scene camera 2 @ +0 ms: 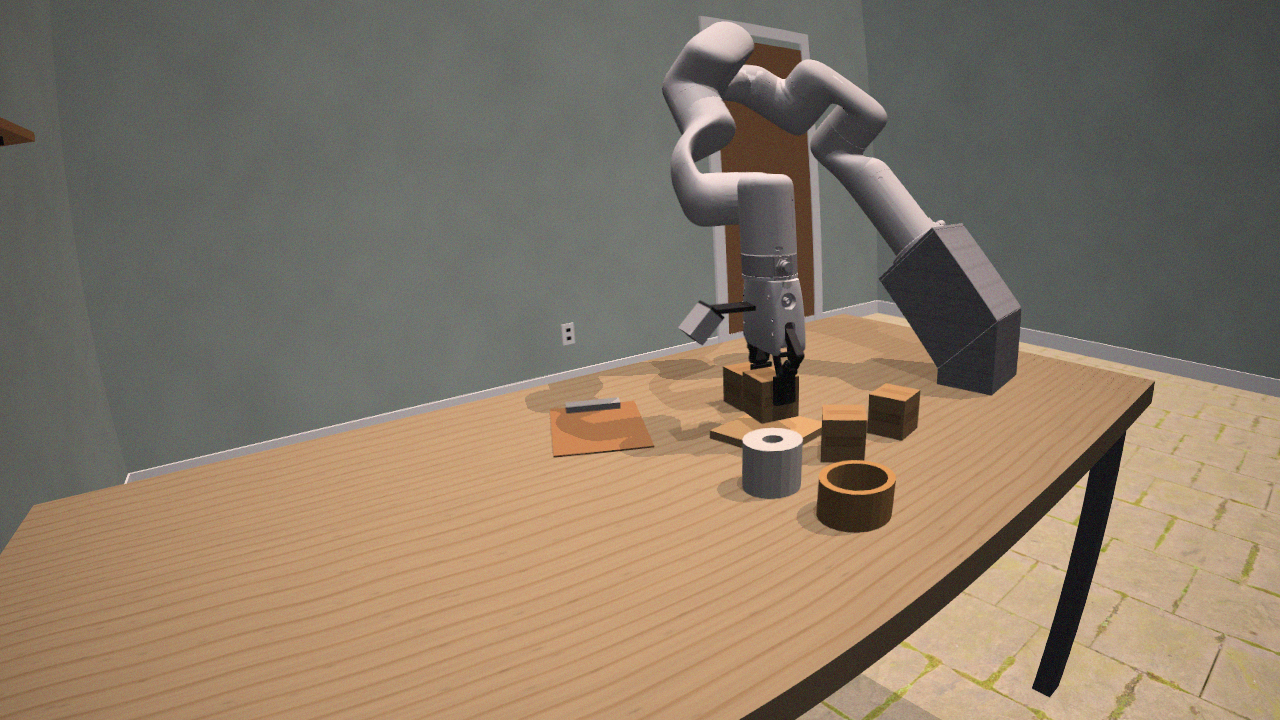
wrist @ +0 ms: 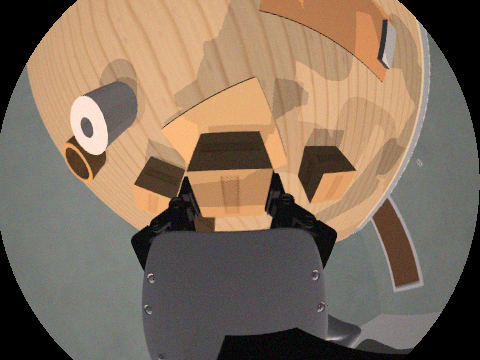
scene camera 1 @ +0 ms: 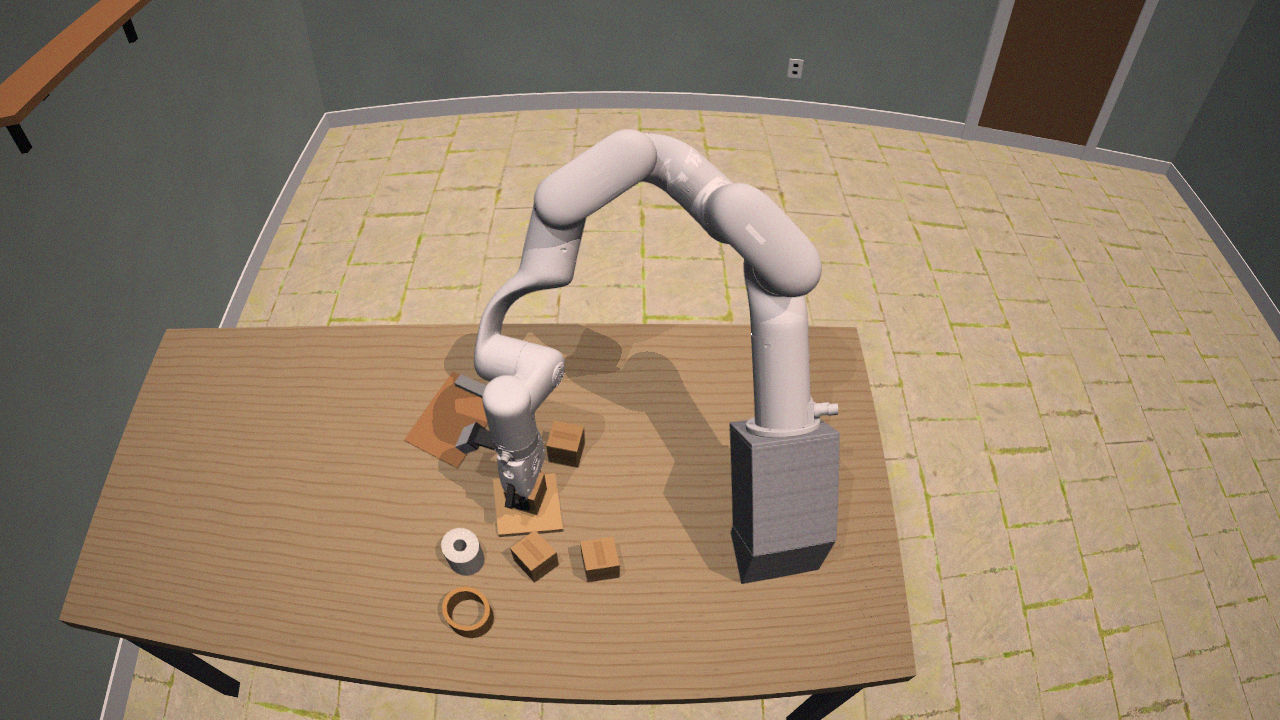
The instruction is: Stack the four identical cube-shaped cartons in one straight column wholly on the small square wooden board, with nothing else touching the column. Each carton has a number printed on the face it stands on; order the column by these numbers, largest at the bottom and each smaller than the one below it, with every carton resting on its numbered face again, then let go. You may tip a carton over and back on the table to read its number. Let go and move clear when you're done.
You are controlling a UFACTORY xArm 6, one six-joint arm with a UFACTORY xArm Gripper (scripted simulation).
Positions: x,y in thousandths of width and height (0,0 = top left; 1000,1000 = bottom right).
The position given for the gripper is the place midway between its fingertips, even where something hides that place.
Observation:
In view: the gripper (scene camera 2: 604,551), a carton (scene camera 1: 443,613), a white roll (scene camera 1: 367,780), an orange clipboard (scene camera 2: 457,594), a carton (scene camera 2: 660,594), a carton (scene camera 2: 698,570), a carton (scene camera 2: 592,534) and a brown ring (scene camera 2: 657,708).
The white roll is seen too in the wrist view (wrist: 234,304). The orange clipboard shows as well in scene camera 1 (scene camera 1: 358,560). The brown ring also shows in the wrist view (wrist: 178,462) and in scene camera 1 (scene camera 1: 355,830).

